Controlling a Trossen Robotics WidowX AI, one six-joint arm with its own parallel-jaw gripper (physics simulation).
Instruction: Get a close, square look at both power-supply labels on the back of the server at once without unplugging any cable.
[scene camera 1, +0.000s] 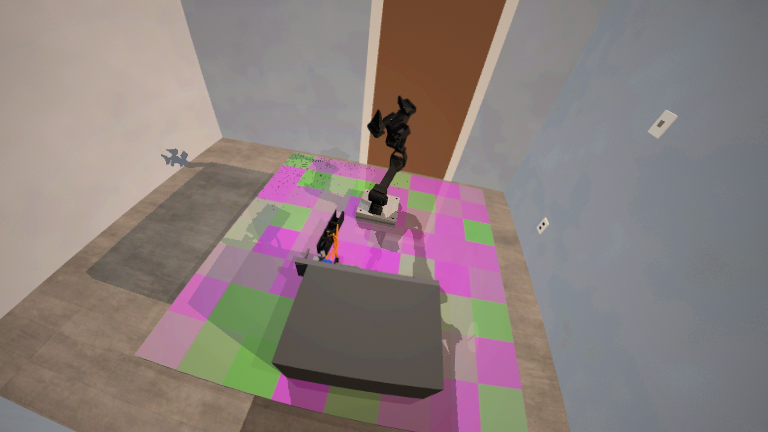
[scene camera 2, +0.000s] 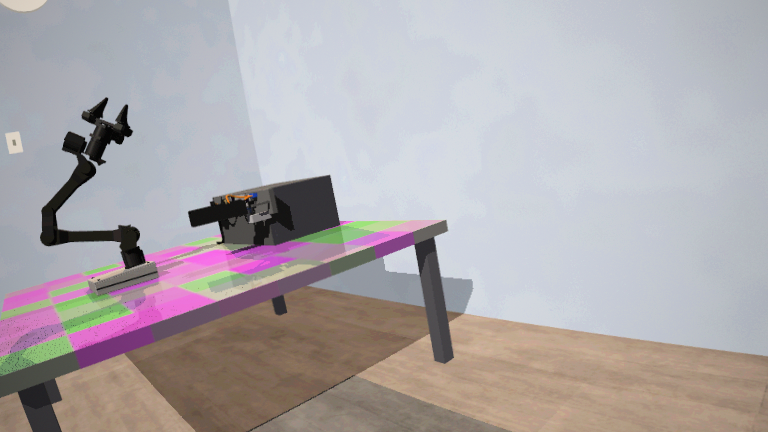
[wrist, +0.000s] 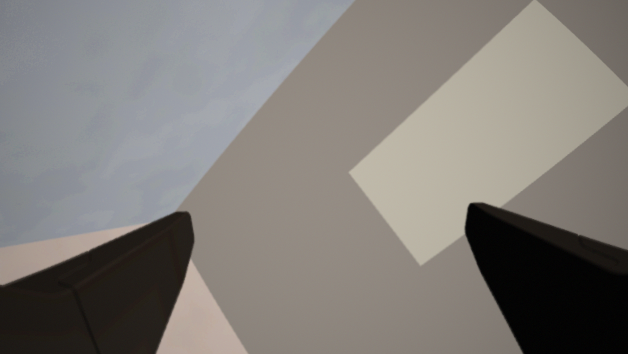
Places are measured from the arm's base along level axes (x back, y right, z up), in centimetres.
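Where they show: gripper, fingertip midpoint: (scene camera 1: 389, 102) (scene camera 2: 117, 101) (wrist: 330, 222); arm's base, link origin: (scene camera 1: 375, 210) (scene camera 2: 135, 265).
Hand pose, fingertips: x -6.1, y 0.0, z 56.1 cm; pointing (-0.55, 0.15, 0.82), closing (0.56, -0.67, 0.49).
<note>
Things, the pixels of their top centre, and the offset from my fingertips. "spot": a spot on its surface instead. Level surfaces: height alone.
- blue connector, surface spot: (scene camera 1: 327, 262) (scene camera 2: 253, 193) spot: dz -41.0, dx -39.6, dy +8.9 cm
- black bracket, top centre: (scene camera 2: 218, 200) (scene camera 1: 330, 225) dz -40.3, dx -24.2, dy +13.1 cm
- chequered table, surface height: dz -60.9 cm
The server, a dark grey box (scene camera 1: 365, 327) (scene camera 2: 308, 209), lies on the table with its cabled back toward the arm's base. Orange cables (scene camera 1: 336, 241) (scene camera 2: 236, 197) and a blue connector (scene camera 1: 327, 261) (scene camera 2: 253, 195) show at one side of that back, beside a black bracket (scene camera 1: 326, 236) (scene camera 2: 209, 213) that sticks out. No power-supply label can be made out in any view. My gripper (scene camera 1: 388, 105) (scene camera 2: 116, 102) (wrist: 330, 222) is open and empty, raised high above its base with the fingers pointing upward. The server does not show in the wrist view.
The arm's base plate (scene camera 1: 376, 219) (scene camera 2: 123, 278) stands on the chequered table (scene camera 1: 494, 317) (scene camera 2: 370, 244) behind the server. A brown door (scene camera 1: 429, 69) is behind the arm. The wrist view shows walls, ceiling (wrist: 280, 165) and a pale rectangular panel (wrist: 480, 130).
</note>
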